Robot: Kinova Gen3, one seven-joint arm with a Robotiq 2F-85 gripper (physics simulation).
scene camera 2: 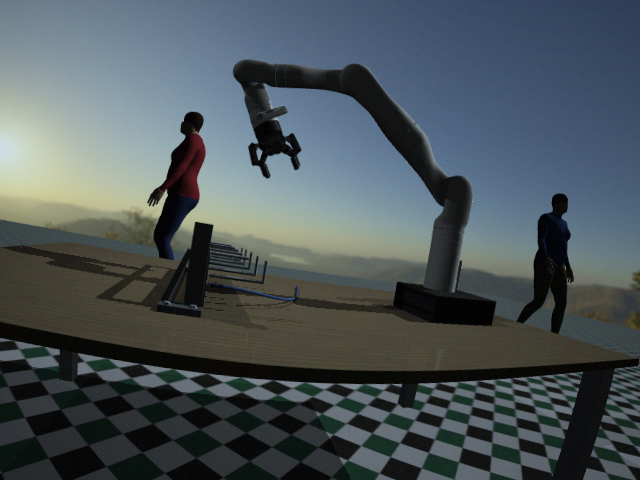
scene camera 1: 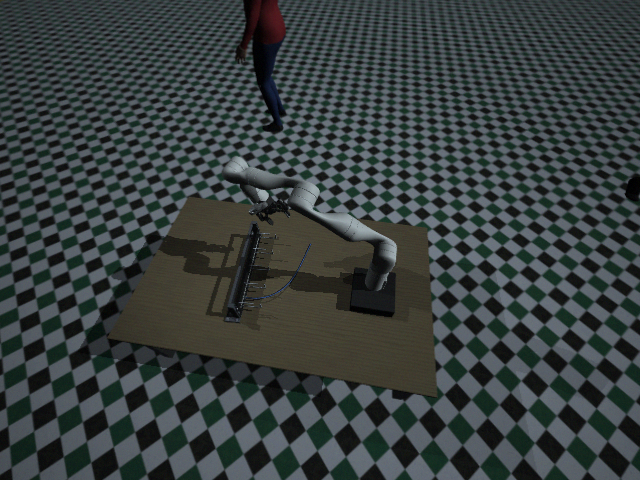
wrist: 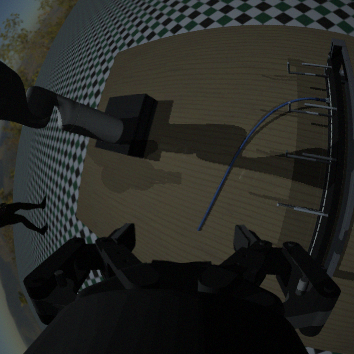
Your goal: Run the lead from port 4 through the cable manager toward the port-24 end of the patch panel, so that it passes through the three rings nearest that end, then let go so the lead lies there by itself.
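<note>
The blue lead (scene camera 1: 305, 256) (scene camera 2: 253, 292) (wrist: 240, 149) is plugged into the patch panel (scene camera 1: 241, 273) (scene camera 2: 198, 268) (wrist: 341, 150) near its near end in scene camera 1. It curves away over the table, and its free end lies apart from the panel, towards the robot base side. Metal rings (scene camera 1: 265, 236) (scene camera 2: 265, 272) (wrist: 302, 209) stick out in a row from the panel; the lead passes close by one near the plug. My gripper (scene camera 1: 279, 218) (scene camera 2: 281, 169) (wrist: 183, 235) is open and empty, high above the table near the panel's far end. Port numbers are unreadable.
The black robot base (scene camera 1: 372, 305) (scene camera 2: 444, 307) stands on the wooden table (scene camera 1: 310, 341) (scene camera 2: 310, 346) (wrist: 200, 75), across from the ring side. A person in red (scene camera 1: 266, 25) (scene camera 2: 186, 170) stands beyond the table; a person in blue (scene camera 2: 553, 242) is at the right in scene camera 2.
</note>
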